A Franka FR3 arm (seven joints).
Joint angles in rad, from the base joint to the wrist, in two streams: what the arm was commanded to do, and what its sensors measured. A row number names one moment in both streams.
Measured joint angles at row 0: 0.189, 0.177, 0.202, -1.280, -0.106, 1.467, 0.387
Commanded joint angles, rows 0 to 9: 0.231, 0.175, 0.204, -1.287, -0.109, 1.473, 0.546; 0.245, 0.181, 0.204, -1.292, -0.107, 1.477, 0.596; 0.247, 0.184, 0.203, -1.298, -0.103, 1.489, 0.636; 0.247, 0.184, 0.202, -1.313, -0.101, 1.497, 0.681; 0.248, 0.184, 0.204, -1.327, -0.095, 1.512, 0.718; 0.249, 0.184, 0.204, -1.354, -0.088, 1.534, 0.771; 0.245, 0.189, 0.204, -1.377, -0.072, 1.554, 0.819; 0.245, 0.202, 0.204, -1.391, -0.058, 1.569, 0.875; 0.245, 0.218, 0.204, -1.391, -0.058, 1.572, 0.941; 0.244, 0.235, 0.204, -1.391, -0.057, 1.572, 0.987
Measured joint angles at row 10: 0.252, 0.212, 0.202, -1.372, -0.080, 1.546, 0.870
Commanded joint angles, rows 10 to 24: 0.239, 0.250, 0.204, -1.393, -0.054, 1.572, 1.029; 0.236, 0.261, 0.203, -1.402, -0.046, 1.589, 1.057; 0.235, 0.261, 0.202, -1.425, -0.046, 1.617, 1.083; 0.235, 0.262, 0.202, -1.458, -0.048, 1.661, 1.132; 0.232, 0.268, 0.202, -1.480, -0.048, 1.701, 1.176; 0.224, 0.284, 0.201, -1.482, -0.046, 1.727, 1.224; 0.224, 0.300, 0.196, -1.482, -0.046, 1.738, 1.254; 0.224, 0.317, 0.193, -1.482, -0.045, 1.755, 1.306; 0.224, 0.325, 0.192, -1.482, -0.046, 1.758, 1.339; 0.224, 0.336, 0.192, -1.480, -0.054, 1.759, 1.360; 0.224, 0.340, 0.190, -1.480, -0.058, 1.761, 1.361; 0.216, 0.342, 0.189, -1.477, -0.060, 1.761, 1.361; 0.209, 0.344, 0.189, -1.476, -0.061, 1.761, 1.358; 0.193, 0.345, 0.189, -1.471, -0.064, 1.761, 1.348; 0.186, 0.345, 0.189, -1.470, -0.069, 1.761, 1.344
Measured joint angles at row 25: 0.221, 0.345, 0.176, -1.469, -0.064, 1.744, 1.340
